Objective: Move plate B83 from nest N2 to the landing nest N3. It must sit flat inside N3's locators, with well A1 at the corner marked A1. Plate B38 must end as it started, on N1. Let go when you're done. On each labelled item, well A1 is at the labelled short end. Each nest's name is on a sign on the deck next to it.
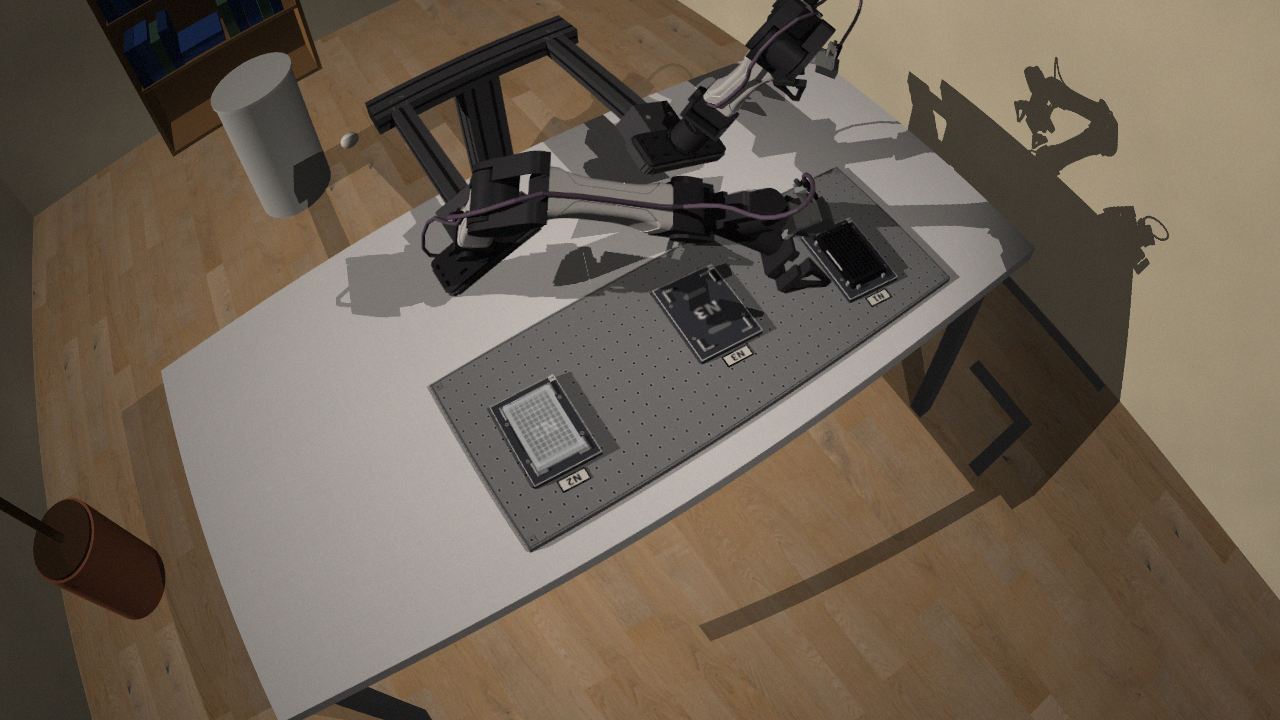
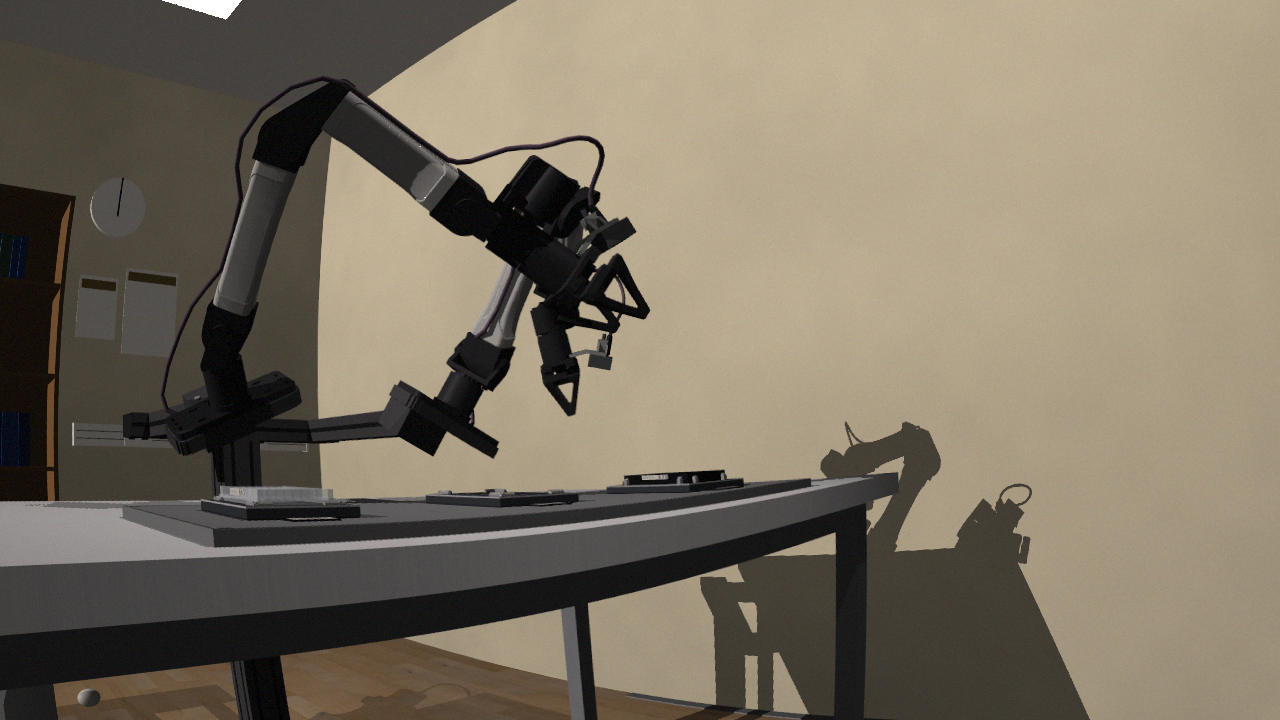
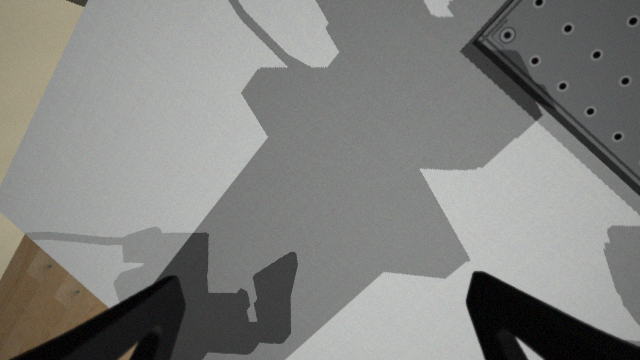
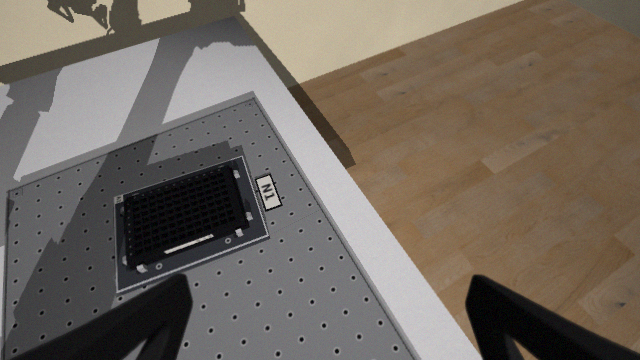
Path:
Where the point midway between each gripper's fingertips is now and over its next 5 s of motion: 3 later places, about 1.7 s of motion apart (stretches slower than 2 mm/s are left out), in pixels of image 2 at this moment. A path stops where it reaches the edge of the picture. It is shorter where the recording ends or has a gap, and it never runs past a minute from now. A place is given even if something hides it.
My left gripper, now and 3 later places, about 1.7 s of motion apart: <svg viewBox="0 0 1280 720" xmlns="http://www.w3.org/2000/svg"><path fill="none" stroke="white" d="M572 412L625 428L616 438L411 353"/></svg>
My right gripper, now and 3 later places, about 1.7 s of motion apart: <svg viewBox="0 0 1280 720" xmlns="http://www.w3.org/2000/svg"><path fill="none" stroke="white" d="M632 322L276 430L213 416L267 467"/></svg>

